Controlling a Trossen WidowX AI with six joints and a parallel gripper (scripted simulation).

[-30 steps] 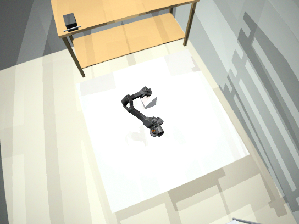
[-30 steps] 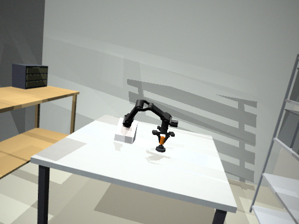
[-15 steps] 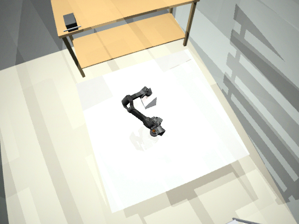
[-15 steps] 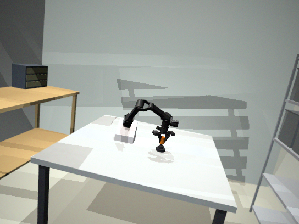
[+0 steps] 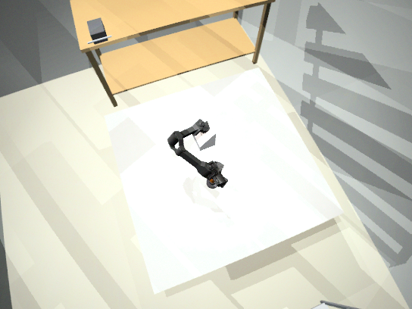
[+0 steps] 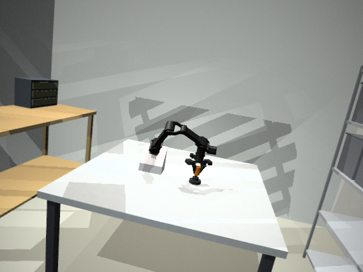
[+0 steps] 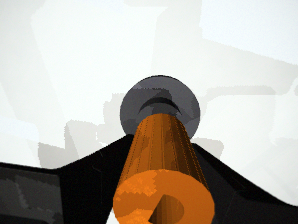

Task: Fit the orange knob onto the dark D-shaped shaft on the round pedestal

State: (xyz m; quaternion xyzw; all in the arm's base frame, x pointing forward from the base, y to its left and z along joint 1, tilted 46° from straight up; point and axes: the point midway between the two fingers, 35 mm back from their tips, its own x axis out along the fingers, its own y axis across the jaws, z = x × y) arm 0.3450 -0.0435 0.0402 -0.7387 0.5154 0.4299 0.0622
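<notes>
The orange knob lies 2 cm above my gripper tip. Round my gripper tip: dark round pedestal (4 cm below).
</notes>
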